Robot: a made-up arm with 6 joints.
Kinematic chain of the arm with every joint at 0, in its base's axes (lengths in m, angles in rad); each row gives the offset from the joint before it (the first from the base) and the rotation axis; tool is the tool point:
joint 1: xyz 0 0 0.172 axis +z
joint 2: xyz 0 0 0 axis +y
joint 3: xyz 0 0 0.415 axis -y
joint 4: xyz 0 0 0 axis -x
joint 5: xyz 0.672 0 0 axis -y
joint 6: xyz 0 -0.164 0 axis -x
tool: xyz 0 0 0
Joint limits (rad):
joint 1: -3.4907..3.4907
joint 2: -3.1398..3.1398
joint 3: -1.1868..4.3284
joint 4: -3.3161..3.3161
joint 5: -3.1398..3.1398
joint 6: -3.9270..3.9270
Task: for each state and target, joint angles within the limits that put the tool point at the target. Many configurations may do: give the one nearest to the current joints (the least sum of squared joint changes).
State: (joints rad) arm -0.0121 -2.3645 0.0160 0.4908 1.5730 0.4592
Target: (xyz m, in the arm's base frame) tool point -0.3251 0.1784 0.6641
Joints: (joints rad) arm -0.8673 -2.0365 -0.6446 0.6300 1.5730 0.4592
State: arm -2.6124 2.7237 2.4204 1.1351 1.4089 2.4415
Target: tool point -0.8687 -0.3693 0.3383
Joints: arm -2.6667 2.0851 2.4354 1.1378 1.4089 2.4415
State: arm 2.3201 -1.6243 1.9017 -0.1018 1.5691 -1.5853
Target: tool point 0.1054 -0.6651 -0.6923
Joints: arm 1.4877 -2.3842 1.8001 -0.2154 1.5691 -1.5853
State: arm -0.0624 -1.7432 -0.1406 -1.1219 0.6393 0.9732
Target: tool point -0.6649 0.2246 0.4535
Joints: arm -0.4173 -2.3202 0.0824 -1.1691 0.6393 0.9732
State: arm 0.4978 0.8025 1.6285 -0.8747 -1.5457 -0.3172
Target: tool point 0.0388 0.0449 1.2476
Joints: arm 0.7613 0.3548 2.2881 -1.6058 -1.5457 -0.3172
